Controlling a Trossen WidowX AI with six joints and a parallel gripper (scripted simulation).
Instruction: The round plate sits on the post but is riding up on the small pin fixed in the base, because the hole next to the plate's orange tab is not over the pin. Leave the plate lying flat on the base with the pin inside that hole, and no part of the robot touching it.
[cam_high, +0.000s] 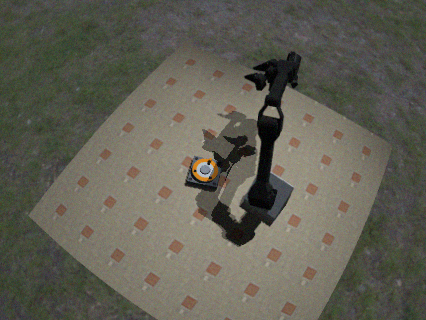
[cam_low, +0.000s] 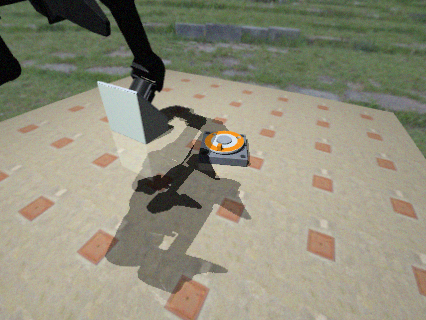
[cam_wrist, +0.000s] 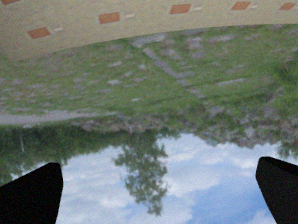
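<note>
Right now the round plate is 1 cm ahead of my gripper tip, 33 cm to the left of it and 26 cm below it. Also, from my gripper tip: dark grey square base: 1 cm ahead, 35 cm to the left, 28 cm below.
</note>
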